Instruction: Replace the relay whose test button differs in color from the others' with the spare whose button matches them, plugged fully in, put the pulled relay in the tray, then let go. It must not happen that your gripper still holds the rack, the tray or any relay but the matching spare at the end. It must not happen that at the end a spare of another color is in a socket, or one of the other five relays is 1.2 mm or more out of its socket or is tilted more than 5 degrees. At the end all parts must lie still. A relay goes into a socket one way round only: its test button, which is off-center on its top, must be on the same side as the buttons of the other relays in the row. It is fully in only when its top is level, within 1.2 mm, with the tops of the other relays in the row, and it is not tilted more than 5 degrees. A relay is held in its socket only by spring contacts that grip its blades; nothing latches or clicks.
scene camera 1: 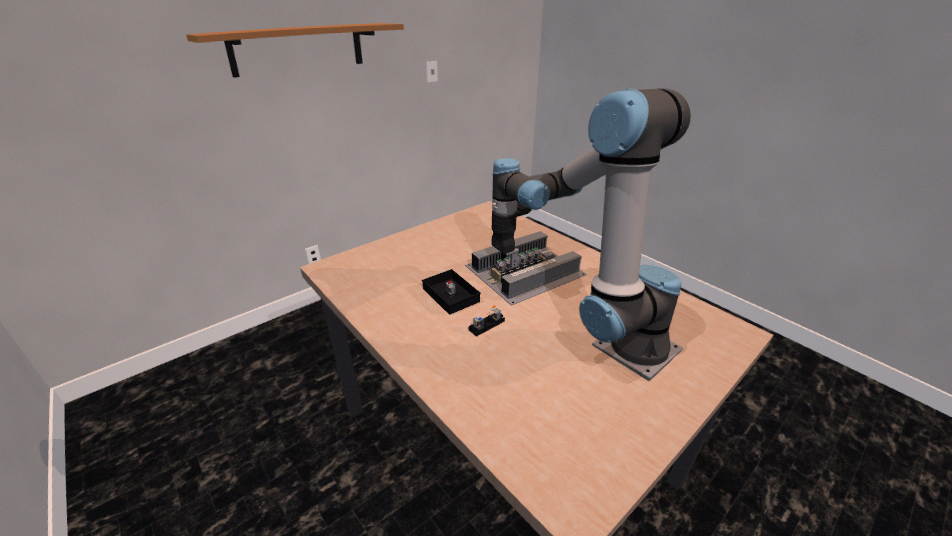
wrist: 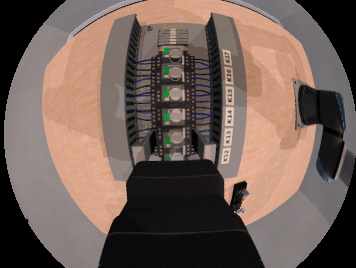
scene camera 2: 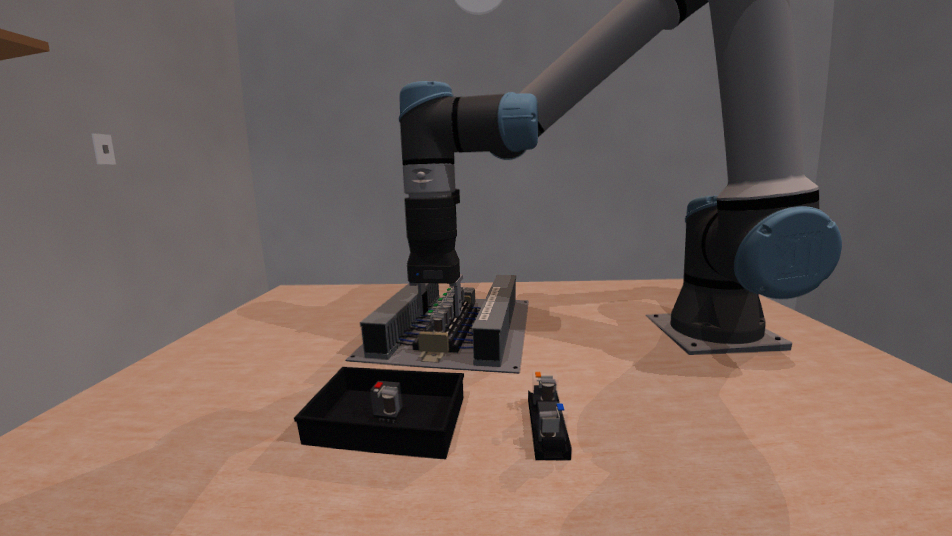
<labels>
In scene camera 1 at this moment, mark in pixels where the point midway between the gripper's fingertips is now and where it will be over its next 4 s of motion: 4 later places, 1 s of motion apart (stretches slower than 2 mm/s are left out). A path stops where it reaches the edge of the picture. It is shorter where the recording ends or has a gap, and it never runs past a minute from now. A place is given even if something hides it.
My gripper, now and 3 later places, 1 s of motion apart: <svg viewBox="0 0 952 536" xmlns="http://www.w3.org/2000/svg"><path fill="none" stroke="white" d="M508 262L508 260L508 258L509 247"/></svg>
</labels>
